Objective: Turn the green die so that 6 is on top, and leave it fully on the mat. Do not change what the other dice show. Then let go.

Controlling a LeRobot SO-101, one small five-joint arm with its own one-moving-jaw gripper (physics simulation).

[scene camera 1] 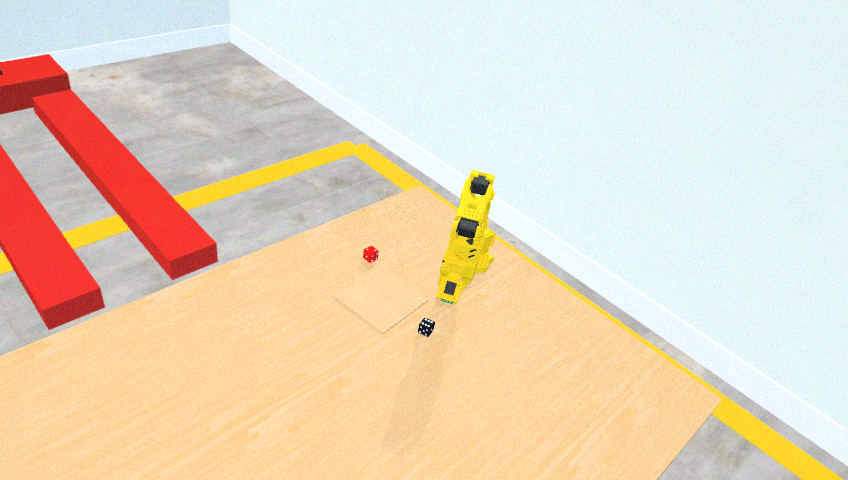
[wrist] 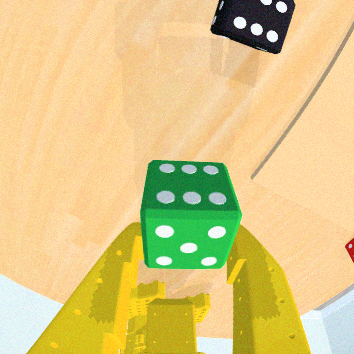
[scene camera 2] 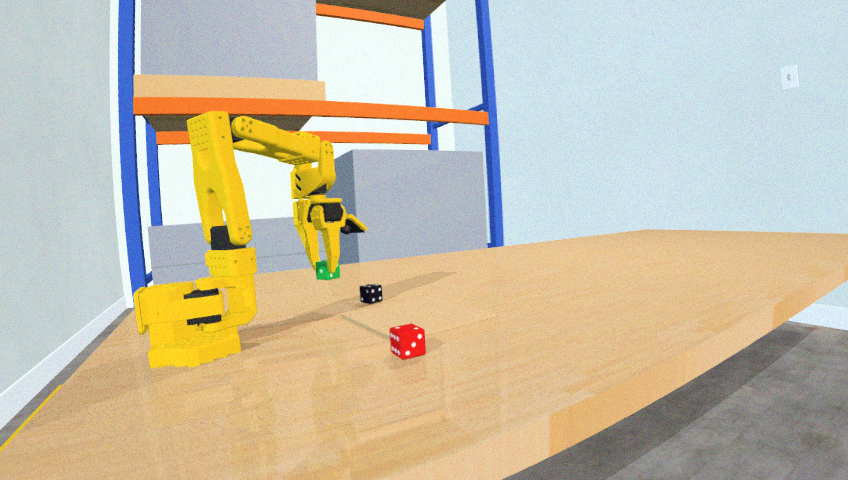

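Where they show: hand, tool point: (wrist: 145,236) (scene camera 2: 317,267); arm's base, link origin: (wrist: 170,295) (scene camera 2: 215,346).
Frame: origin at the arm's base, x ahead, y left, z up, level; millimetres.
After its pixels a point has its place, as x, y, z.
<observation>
The green die (scene camera 1: 447,301) @(166, 103, 49) (scene camera 2: 327,272) @(152, 80, 56) (wrist: 191,215) @(166, 102, 69) is held above the table, left of the mat in the wrist view. There, its upper face towards the camera shows 5 and its face away from the arm shows 6. My gripper (scene camera 1: 446,299) @(144, 103, 61) (scene camera 2: 324,268) @(144, 103, 61) (wrist: 189,237) is shut on it, one jaw on each side, pointing down. The thin wood-coloured mat (scene camera 1: 380,303) @(247, -4, 4) (wrist: 325,145) @(203, 22, 4) lies flat on the table. The black die (scene camera 1: 426,327) @(231, 115, 24) (scene camera 2: 370,293) @(215, 92, 16) (wrist: 254,24) @(216, 106, 25) stands near the mat's corner, off it. The red die (scene camera 1: 370,253) @(179, -122, 25) (scene camera 2: 407,342) @(163, -143, 16) (wrist: 351,249) @(162, -117, 11) stands beyond the mat's opposite side.
The wooden table (scene camera 1: 285,380) @(511, 44, 0) (scene camera 2: 595,309) @(420, -139, 0) carries the arm's base (scene camera 2: 193,350) @(-18, -55, 15) near its edge. Behind it in scene camera 2 stands a blue and orange rack (scene camera 2: 492,178) with grey boxes (scene camera 2: 422,196). Red beams (scene camera 1: 124,172) lie on the floor beside the table.
</observation>
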